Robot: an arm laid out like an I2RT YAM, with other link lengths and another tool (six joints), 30 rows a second.
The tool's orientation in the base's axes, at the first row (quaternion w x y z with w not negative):
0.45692, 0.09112, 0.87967, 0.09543
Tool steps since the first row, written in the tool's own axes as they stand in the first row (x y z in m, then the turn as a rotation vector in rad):
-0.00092, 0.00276, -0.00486, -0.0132, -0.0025, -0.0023
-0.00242, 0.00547, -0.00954, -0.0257, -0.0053, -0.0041
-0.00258, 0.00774, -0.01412, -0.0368, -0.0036, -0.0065
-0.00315, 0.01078, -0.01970, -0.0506, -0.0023, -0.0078
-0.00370, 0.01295, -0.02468, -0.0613, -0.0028, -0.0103
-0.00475, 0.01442, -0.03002, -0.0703, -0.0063, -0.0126
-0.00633, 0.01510, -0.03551, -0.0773, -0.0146, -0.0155
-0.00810, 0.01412, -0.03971, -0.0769, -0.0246, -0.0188
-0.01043, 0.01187, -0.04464, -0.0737, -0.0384, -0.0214
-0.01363, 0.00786, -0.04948, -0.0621, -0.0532, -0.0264
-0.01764, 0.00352, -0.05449, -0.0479, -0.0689, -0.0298
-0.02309, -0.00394, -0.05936, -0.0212, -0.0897, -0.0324
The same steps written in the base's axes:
-0.00327, 0.00202, 0.00416, 0.0054, -0.0059, 0.0111
-0.00607, 0.00387, 0.00866, 0.0108, -0.0118, 0.0212
-0.00957, 0.00564, 0.01194, 0.0152, -0.0131, 0.0317
-0.01361, 0.00796, 0.01630, 0.0221, -0.0154, 0.0436
-0.01723, 0.00949, 0.02009, 0.0260, -0.0187, 0.0533
-0.02091, 0.01020, 0.02430, 0.0290, -0.0245, 0.0608
-0.02448, 0.01000, 0.02881, 0.0299, -0.0345, 0.0659
-0.02700, 0.00826, 0.03232, 0.0263, -0.0444, 0.0649
-0.02989, 0.00510, 0.03637, 0.0213, -0.0571, 0.0604
-0.03235, 0.00003, 0.04061, 0.0096, -0.0690, 0.0504
-0.03451, -0.00558, 0.04550, -0.0024, -0.0809, 0.0372
-0.03597, -0.01454, 0.05066, -0.0212, -0.0946, 0.0124

